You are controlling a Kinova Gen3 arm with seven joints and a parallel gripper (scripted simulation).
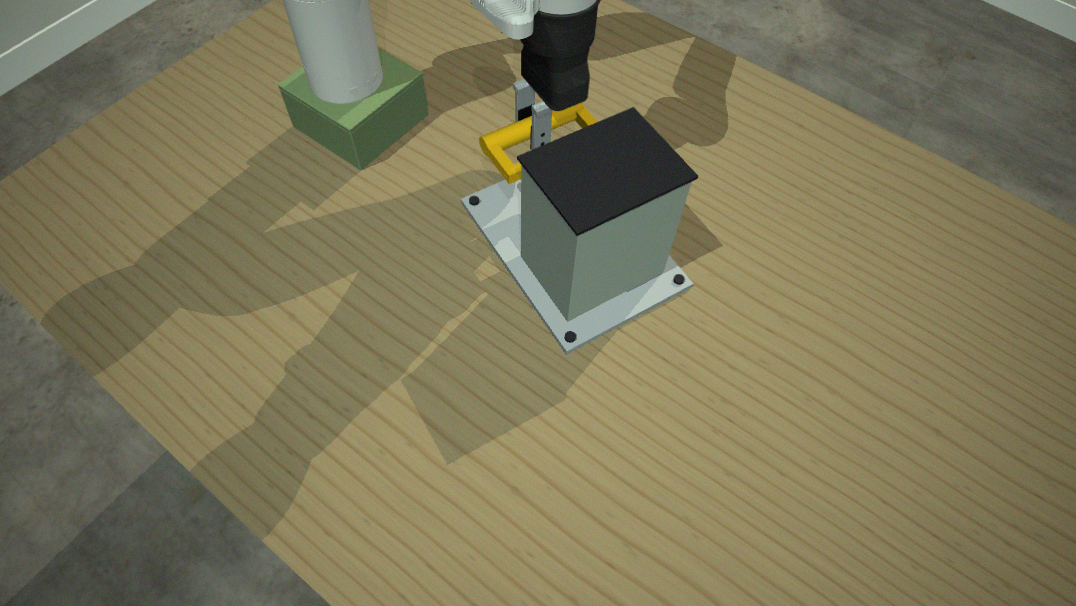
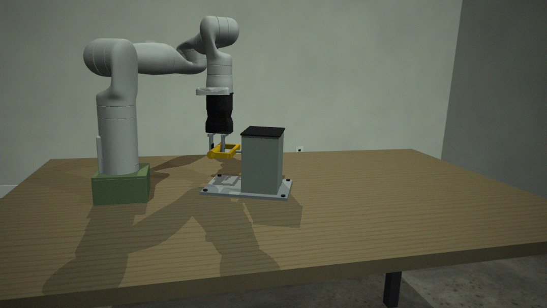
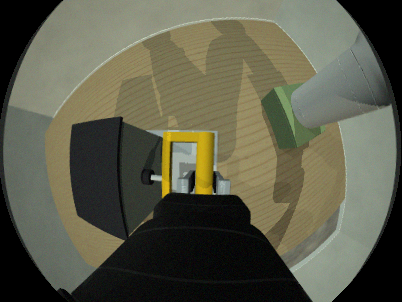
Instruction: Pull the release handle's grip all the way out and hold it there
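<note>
The grey base plate lies 100 mm below my hand, 90 mm ahead of it and 20 mm to the right of it.
</note>
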